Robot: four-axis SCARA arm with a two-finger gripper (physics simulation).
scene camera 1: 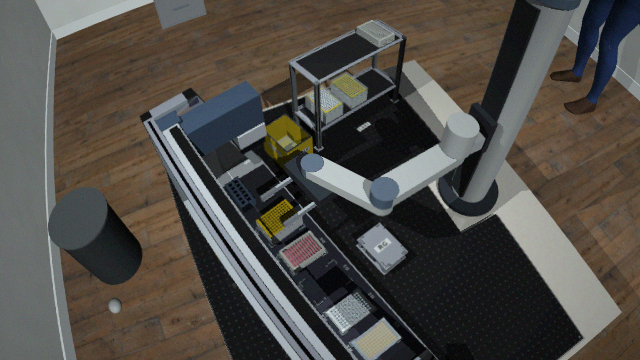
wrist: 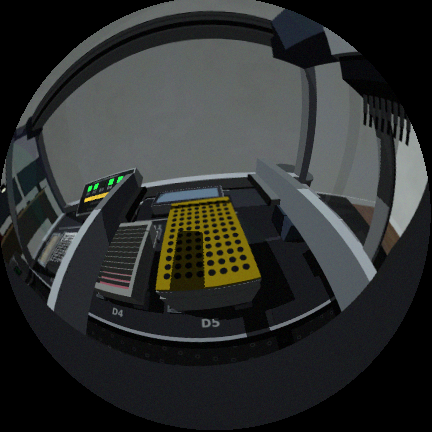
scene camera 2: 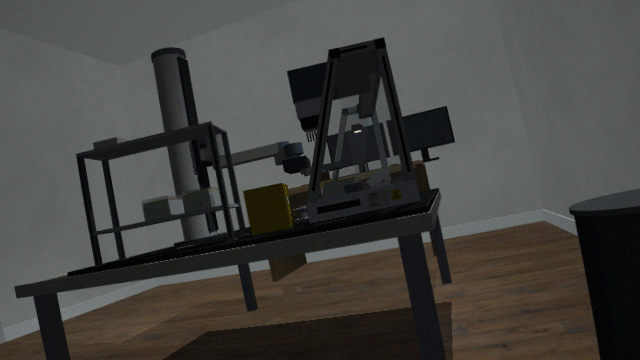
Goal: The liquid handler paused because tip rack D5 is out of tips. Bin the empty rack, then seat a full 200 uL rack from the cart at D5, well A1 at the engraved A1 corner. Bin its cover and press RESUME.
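Pixels of known places: gripper, between the fingertips: point(scene camera 1: 272, 211) point(wrist: 194, 171); arm's base, origin of its link: point(scene camera 1: 467, 189).
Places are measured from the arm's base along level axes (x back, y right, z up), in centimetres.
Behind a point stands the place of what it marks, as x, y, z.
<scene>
The yellow-topped rack point(scene camera 1: 272, 220) @(-74.4, 13.8, 13.4) point(wrist: 220, 240) @(-71.0, 15.9, 13.5) sits at D5 with dark, empty holes; a shadow falls on its near part. My gripper point(scene camera 1: 273, 210) @(-73.9, 13.5, 18.9) point(wrist: 194, 171) @(-73.9, 13.5, 18.9) is open above it, one finger toward each side, with nothing between them. On the cart point(scene camera 1: 318, 112) @(-44.1, 42.0, 22.6) point(scene camera 2: 145, 142) @(-25.3, 59.8, 35.9), the lower shelf holds a white-and-blue topped rack point(scene camera 1: 325, 101) @(-37.5, 50.0, 18.3) and a yellow-topped rack point(scene camera 1: 349, 89) @(-26.0, 51.9, 18.3); a pale rack point(scene camera 1: 376, 32) @(-12.1, 57.0, 39.0) point(scene camera 2: 107, 143) @(-14.0, 63.9, 38.1) is on top. The yellow bin point(scene camera 1: 288, 142) point(scene camera 2: 267, 209) @(-58.4, 52.8, 8.0) stands beside the cart. A lit panel point(wrist: 106, 189) @(-81.7, -11.1, 14.0) shows green blocks and a yellow bar. Well A1 and the RESUME label cannot be read.
The pink-filled rack point(scene camera 1: 303, 251) @(-69.3, 1.6, 8.6) point(wrist: 127, 260) @(-69.1, 3.2, 9.3) sits at D4 beside D5. A dark blue block point(scene camera 1: 240, 192) @(-80.0, 30.6, 10.5) point(wrist: 286, 225) @(-77.1, 25.5, 9.8) is on the other side. The handler's head point(scene camera 1: 222, 117) @(-78.9, 28.6, 49.9) point(wrist: 300, 37) hangs above the deck. A grey box marked RG point(scene camera 1: 382, 246) @(-44.9, -7.5, 6.3) lies near the arm.
</scene>
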